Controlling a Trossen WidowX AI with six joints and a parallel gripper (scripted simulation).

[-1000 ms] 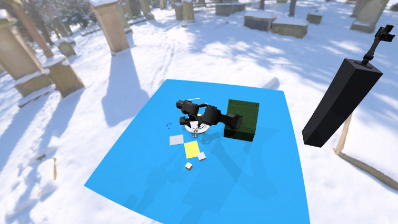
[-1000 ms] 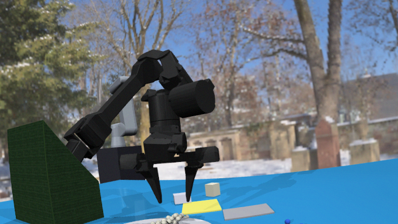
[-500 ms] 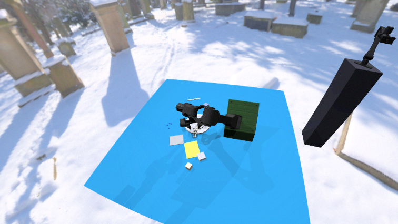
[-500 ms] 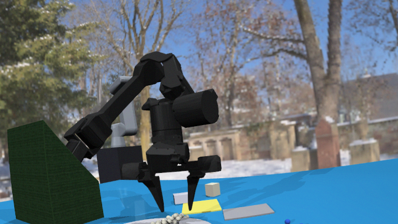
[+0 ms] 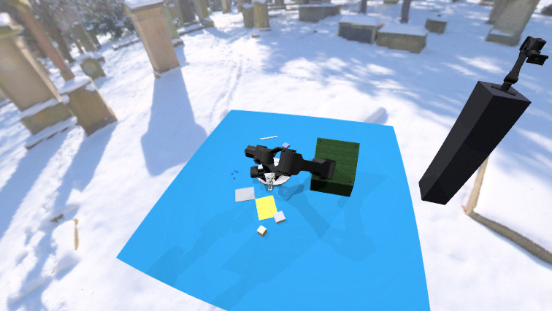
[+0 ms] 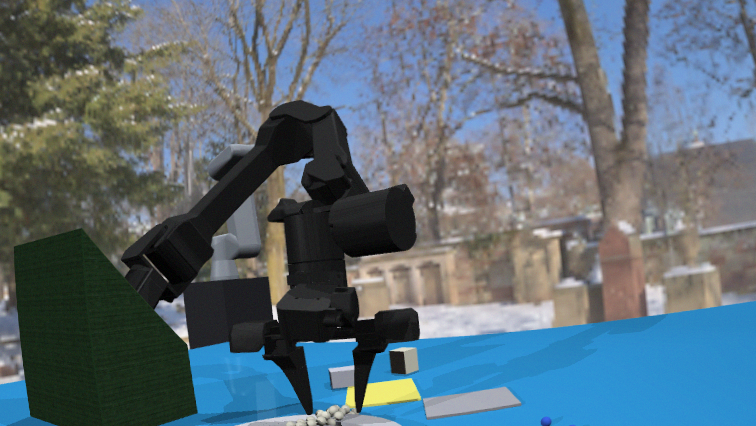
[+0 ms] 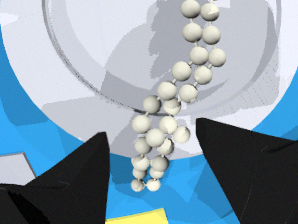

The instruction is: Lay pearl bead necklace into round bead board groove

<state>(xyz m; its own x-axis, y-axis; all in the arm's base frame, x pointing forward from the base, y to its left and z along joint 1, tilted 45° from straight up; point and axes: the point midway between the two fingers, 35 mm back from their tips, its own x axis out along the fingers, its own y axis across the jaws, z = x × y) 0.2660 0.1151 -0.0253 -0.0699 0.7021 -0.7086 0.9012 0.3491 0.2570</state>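
My gripper tip is now 80 mm to the left of the round white bead board, 10 mm short of it and 10 mm above it. The rest, counted from my gripper tip: yellow tile (150 mm to the left, 30 mm behind, 20 mm below); then red object (190 mm to the right, 120 mm ahead, 10 mm below); then grey tile (110 mm to the left, 100 mm ahead, 20 mm below).
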